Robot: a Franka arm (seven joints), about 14 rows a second.
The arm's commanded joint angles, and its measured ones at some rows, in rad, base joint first. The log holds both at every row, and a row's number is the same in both.
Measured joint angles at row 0:
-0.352 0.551 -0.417 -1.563 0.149 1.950 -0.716
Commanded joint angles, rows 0 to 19:
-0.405 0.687 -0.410 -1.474 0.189 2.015 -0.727
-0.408 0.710 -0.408 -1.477 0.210 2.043 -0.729
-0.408 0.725 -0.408 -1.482 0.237 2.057 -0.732
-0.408 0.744 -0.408 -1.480 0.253 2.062 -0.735
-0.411 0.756 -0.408 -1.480 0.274 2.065 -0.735
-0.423 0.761 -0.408 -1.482 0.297 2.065 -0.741
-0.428 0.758 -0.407 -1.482 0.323 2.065 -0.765
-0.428 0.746 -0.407 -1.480 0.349 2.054 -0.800
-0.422 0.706 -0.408 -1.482 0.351 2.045 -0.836
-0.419 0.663 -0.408 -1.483 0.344 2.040 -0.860
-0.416 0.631 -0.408 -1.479 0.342 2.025 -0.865
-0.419 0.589 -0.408 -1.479 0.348 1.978 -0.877
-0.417 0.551 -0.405 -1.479 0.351 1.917 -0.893
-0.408 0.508 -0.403 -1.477 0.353 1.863 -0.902
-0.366 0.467 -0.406 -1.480 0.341 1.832 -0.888
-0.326 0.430 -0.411 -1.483 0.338 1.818 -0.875
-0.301 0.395 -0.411 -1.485 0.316 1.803 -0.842
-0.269 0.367 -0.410 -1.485 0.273 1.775 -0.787
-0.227 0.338 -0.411 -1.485 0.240 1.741 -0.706
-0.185 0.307 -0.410 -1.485 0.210 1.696 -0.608
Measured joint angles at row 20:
-0.255 0.376 -0.406 -1.451 0.268 1.748 -0.740
